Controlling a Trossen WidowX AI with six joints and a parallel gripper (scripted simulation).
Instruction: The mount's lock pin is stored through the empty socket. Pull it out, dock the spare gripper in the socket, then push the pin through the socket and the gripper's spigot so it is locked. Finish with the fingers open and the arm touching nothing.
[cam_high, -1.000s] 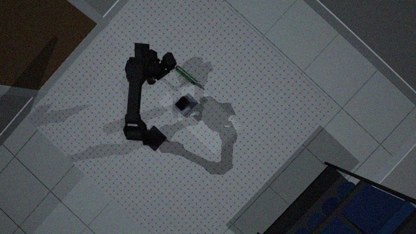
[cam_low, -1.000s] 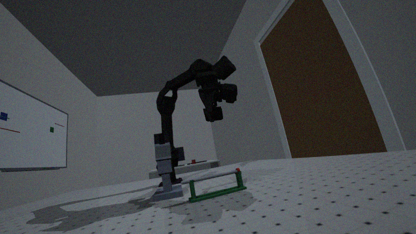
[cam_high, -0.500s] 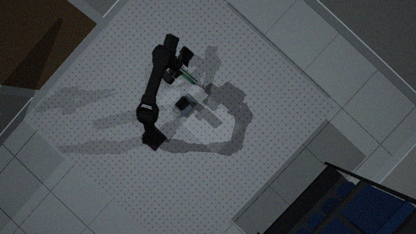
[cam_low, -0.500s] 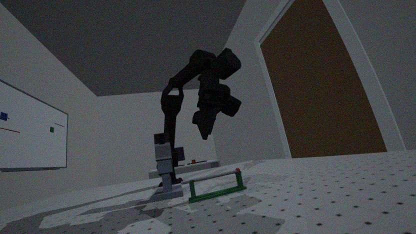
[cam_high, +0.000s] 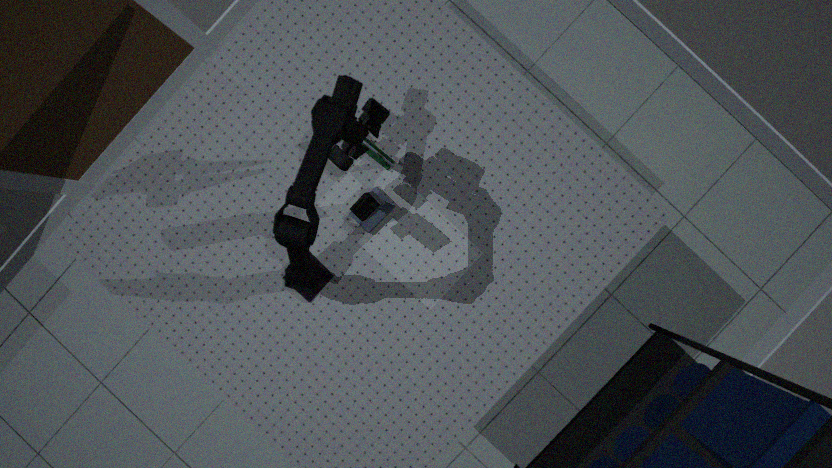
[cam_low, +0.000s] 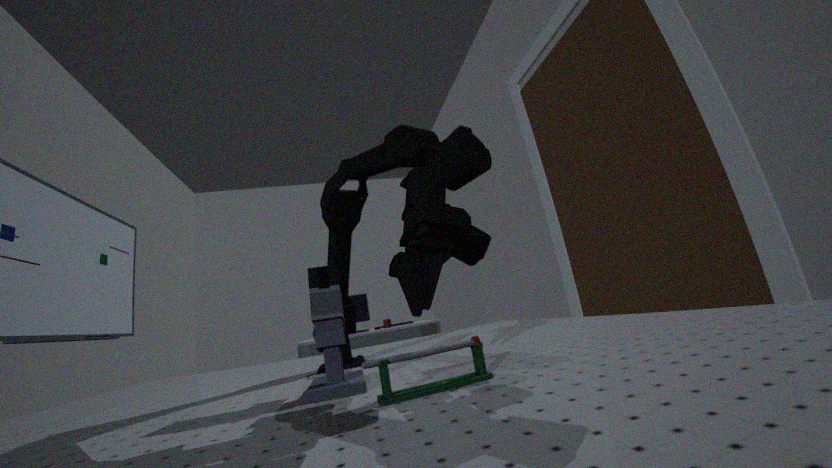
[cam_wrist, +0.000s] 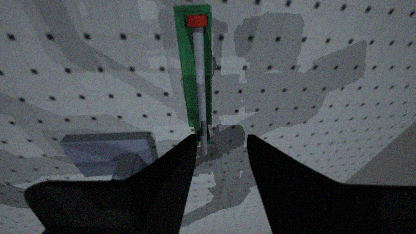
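The green rack lies 10 mm behind my gripper tip, 10 mm to the left of it and 70 mm below it. The rest, counted from my gripper tip: spare gripper 120 mm behind, 120 mm to the right, 30 mm above; grey mount 130 mm behind, 110 mm to the right, 40 mm below.
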